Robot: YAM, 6 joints.
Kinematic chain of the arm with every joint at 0, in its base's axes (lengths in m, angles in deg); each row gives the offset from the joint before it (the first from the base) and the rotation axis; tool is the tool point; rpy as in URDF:
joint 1: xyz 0 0 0.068 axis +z
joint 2: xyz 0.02 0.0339 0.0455 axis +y
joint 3: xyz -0.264 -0.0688 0 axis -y
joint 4: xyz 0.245 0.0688 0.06 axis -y
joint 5: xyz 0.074 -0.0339 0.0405 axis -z
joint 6: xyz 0.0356 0 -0.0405 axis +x
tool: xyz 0 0 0 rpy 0 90 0
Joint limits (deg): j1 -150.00..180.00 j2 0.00..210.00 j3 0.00..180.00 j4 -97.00..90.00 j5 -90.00..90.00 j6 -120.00..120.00
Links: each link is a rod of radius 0.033 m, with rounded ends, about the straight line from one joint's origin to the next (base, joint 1, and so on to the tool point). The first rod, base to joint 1, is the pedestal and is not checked.
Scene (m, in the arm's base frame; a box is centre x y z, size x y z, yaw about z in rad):
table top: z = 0
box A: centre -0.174 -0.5 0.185 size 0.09 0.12 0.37 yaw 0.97
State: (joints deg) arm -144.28 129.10 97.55 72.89 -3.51 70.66
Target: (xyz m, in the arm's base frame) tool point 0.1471 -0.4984 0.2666
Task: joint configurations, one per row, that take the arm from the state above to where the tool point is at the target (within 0.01 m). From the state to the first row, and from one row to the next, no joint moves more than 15 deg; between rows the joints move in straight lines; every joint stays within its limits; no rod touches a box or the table.
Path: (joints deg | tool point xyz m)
1: -145.23 117.19 91.72 75.13 -16.53 68.79 | -0.3701 -0.2693 0.3796
2: -146.19 105.28 85.89 77.38 -29.55 66.93 | -0.3195 -0.2351 0.4324
3: -147.14 93.36 80.06 79.62 -42.56 65.06 | -0.2624 -0.1982 0.4709
4: -148.09 81.45 74.23 81.86 -55.58 63.19 | -0.2020 -0.1604 0.4941
5: -149.05 69.54 68.40 84.11 -68.60 61.32 | -0.1412 -0.1233 0.5023
6: -150.00 57.63 62.57 86.35 -81.62 59.46 | -0.0827 -0.0884 0.4965
7: -137.35 70.15 67.97 84.01 -69.40 61.32 | -0.1170 -0.1531 0.4981
8: -124.71 82.67 73.38 81.66 -57.18 63.19 | -0.1269 -0.2357 0.4839
9: -112.06 95.19 78.78 79.32 -44.96 65.06 | -0.1048 -0.3255 0.4531
10: -99.42 107.71 84.18 76.97 -32.74 66.93 | -0.0482 -0.4084 0.4057
11: -86.77 120.23 89.58 74.63 -20.52 68.79 | 0.0390 -0.4701 0.3429
12: -74.12 132.75 94.98 72.29 -8.30 70.66 | 0.1471 -0.4984 0.2666

